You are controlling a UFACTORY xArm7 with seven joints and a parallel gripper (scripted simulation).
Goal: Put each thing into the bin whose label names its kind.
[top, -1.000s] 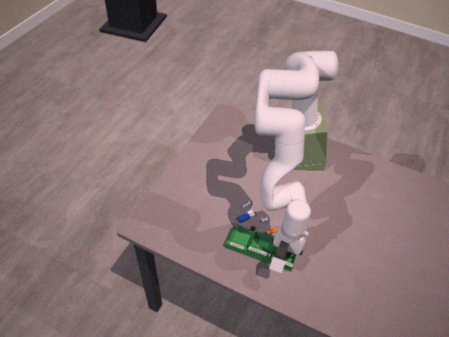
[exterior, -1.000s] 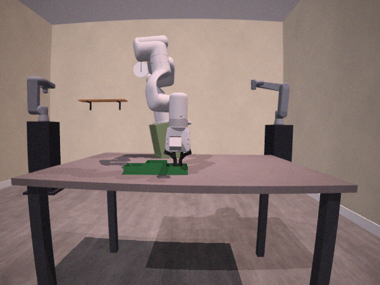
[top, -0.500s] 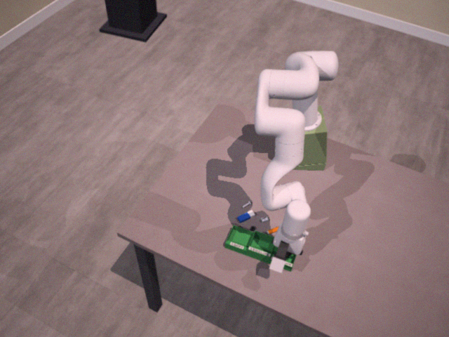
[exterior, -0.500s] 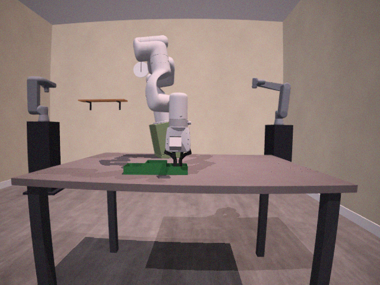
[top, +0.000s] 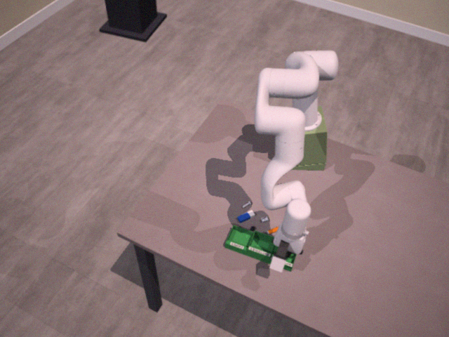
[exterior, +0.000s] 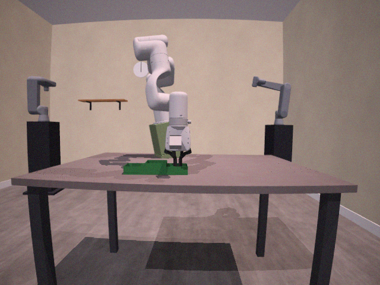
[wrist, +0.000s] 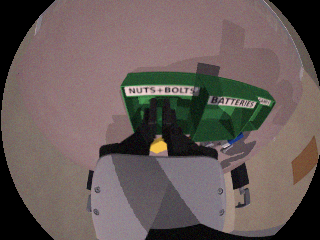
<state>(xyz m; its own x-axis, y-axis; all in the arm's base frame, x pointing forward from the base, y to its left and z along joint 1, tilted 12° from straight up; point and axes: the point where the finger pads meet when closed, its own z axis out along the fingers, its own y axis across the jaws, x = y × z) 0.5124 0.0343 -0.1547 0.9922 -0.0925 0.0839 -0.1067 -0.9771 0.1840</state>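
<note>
Now: the orange thing 100 mm behind my hand, 70 mm to the right of it and 30 mm below it. The rest, counted from my hand: black round piece 80 mm behind, 140 mm to the right, 40 mm below; then yellow piece 130 mm behind, 10 mm to the left, 30 mm below; then grey thing 130 mm behind, 110 mm to the right, 30 mm below.
</note>
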